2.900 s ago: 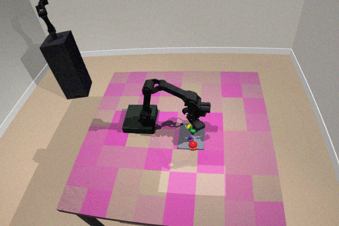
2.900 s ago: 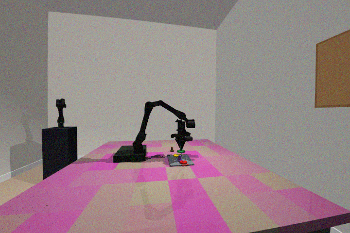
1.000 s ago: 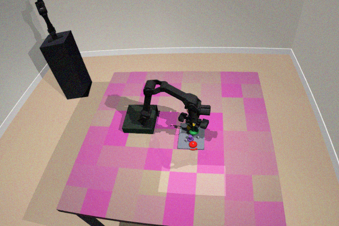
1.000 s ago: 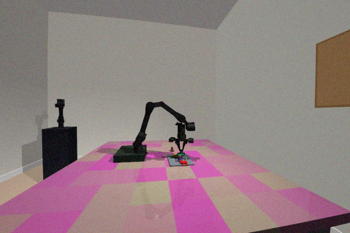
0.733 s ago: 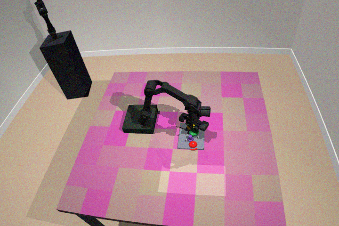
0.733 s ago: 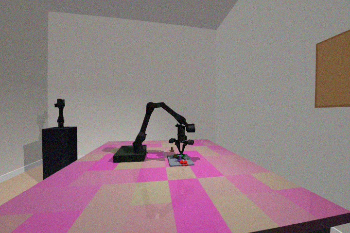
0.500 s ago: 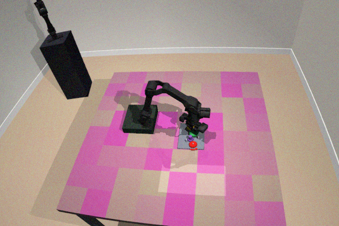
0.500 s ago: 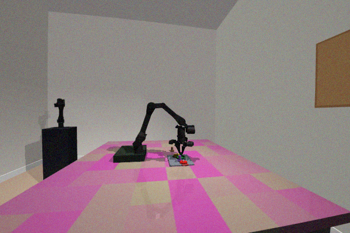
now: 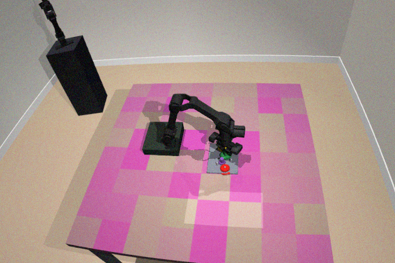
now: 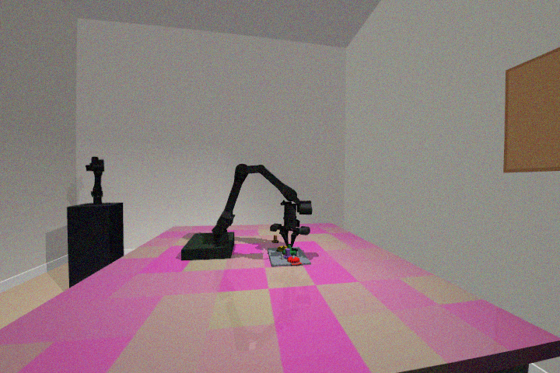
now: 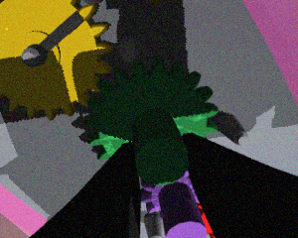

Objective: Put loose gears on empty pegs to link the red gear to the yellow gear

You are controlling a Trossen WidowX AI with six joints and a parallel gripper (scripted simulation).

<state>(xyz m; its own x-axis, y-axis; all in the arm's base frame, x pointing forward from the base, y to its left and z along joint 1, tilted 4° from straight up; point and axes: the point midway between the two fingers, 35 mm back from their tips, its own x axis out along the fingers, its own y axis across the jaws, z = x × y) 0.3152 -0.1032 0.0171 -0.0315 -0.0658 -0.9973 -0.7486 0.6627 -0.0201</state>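
Right now my gripper tip is 40 mm to the left of the purple gear, 30 mm past it and 20 mm above it. From my gripper tip the other things lie so: green gear (10 mm below); then yellow gear (60 mm to the left, 30 mm below, 10 mm behind); then red gear (80 mm to the right, 30 mm below, 20 mm behind).
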